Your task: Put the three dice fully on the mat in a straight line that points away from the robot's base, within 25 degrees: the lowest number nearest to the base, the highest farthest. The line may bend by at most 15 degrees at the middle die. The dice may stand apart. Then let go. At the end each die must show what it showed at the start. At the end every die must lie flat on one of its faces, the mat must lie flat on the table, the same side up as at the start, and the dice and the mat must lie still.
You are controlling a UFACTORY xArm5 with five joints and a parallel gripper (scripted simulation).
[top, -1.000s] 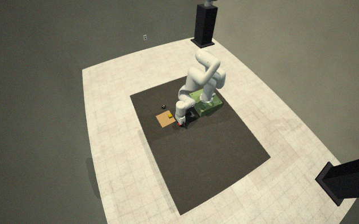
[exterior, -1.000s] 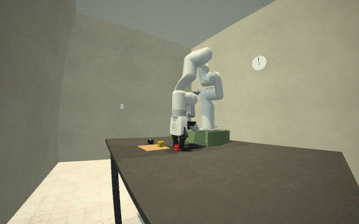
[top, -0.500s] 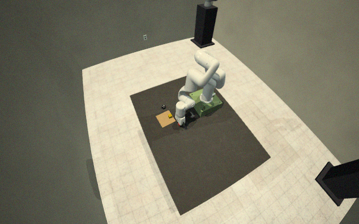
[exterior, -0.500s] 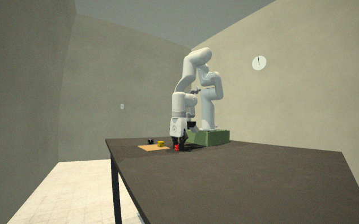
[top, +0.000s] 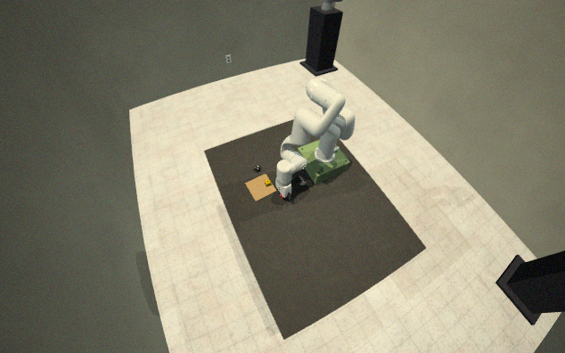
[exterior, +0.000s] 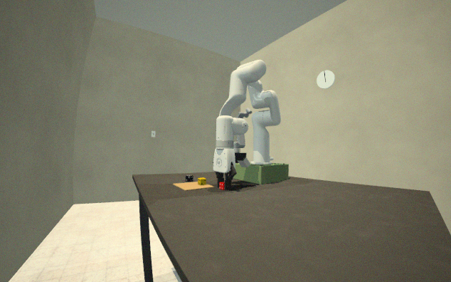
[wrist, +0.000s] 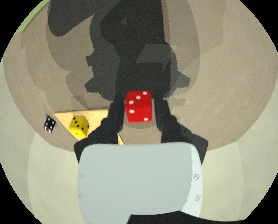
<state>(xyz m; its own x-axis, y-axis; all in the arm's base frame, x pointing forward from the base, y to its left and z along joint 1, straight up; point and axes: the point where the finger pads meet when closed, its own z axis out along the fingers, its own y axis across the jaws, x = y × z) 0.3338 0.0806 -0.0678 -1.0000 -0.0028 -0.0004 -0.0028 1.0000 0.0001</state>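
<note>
My hand is 1 cm above the red die. From my hand the other things lie so: black die 24 cm to the right, 5 cm ahead, 1 cm below; tan mat 12 cm to the right, 9 cm ahead, 2 cm below; yellow die 12 cm to the right, 4 cm ahead.
</note>
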